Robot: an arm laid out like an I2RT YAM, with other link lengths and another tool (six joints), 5 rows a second.
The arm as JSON. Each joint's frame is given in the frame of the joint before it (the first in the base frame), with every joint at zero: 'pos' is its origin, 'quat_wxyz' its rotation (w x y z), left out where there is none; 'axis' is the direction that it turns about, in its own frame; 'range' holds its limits. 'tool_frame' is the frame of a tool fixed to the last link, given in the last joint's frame.
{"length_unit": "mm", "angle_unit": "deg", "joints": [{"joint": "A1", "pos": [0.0, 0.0, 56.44], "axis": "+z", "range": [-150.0, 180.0]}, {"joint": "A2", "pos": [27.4, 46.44, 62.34], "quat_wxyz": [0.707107, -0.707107, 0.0, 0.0], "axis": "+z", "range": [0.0, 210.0]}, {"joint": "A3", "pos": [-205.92, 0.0, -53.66], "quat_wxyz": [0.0, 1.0, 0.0, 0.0], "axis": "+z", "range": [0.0, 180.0]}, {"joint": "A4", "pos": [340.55, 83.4, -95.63], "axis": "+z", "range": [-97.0, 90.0]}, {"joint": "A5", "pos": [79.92, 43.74, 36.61], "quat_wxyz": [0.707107, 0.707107, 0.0, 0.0], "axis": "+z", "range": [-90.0, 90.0]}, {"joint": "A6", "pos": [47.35, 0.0, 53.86], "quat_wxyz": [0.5, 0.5, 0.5, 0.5], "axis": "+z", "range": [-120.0, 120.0]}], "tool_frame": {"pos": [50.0, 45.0, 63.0], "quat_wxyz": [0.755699, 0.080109, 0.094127, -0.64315]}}
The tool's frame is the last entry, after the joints.
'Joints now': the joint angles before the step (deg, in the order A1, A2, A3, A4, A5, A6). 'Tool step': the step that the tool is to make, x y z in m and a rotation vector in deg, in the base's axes. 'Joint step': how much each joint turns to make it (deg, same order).
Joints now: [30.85 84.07 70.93 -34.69 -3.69 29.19]
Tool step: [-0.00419 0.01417 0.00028 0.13 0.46 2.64]
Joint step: [1.73 1.65 1.70 -0.40 -0.87 -0.44]
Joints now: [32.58 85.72 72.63 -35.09 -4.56 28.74]
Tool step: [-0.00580 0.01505 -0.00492 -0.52 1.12 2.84]
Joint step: [1.95 2.44 1.82 -0.65 -0.72 -0.55]
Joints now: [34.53 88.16 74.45 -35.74 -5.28 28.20]
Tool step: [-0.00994 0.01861 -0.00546 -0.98 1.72 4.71]
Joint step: [2.53 3.07 2.57 -1.63 -1.55 -1.55]
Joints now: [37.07 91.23 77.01 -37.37 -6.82 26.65]
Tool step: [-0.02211 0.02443 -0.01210 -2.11 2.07 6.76]
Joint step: [4.22 3.19 1.81 -1.85 -1.26 -2.25]
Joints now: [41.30 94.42 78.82 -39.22 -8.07 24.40]
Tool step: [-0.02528 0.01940 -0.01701 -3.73 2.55 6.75]
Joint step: [4.27 3.91 1.96 -2.84 -0.54 -2.63]
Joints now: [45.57 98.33 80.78 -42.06 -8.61 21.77]
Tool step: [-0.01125 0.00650 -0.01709 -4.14 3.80 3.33]
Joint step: [1.67 5.36 3.61 -4.11 -0.68 -1.54]
